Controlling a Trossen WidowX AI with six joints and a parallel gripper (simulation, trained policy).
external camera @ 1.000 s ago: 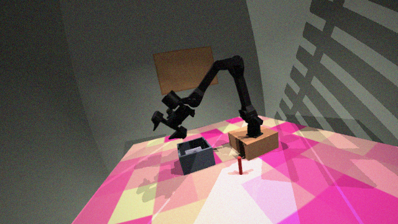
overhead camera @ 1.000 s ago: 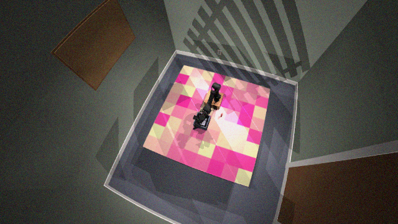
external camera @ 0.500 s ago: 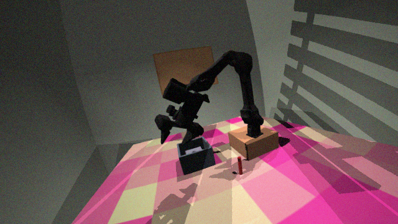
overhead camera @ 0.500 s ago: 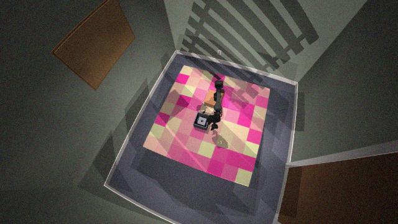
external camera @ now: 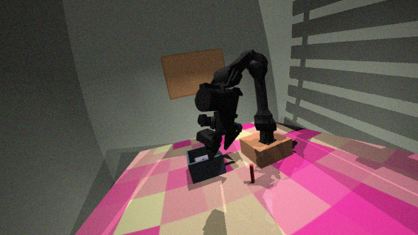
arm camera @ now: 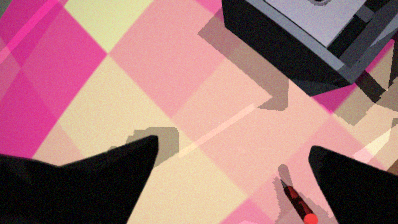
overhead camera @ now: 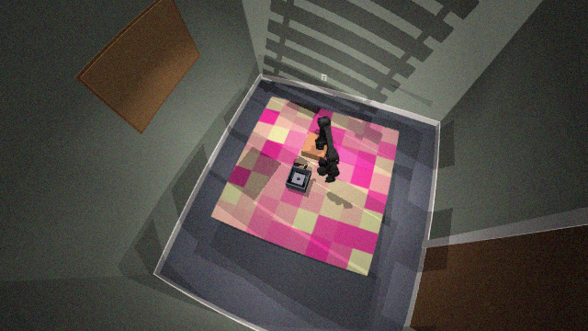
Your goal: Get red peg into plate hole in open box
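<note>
Now: the red peg 12 cm below my gripper tip, 11 cm behind it and 3 cm to the left of it. The rest, counted from my gripper tip: grey box (19 cm to the right, 13 cm below); then pale plate (19 cm to the right, 12 cm below).
</note>
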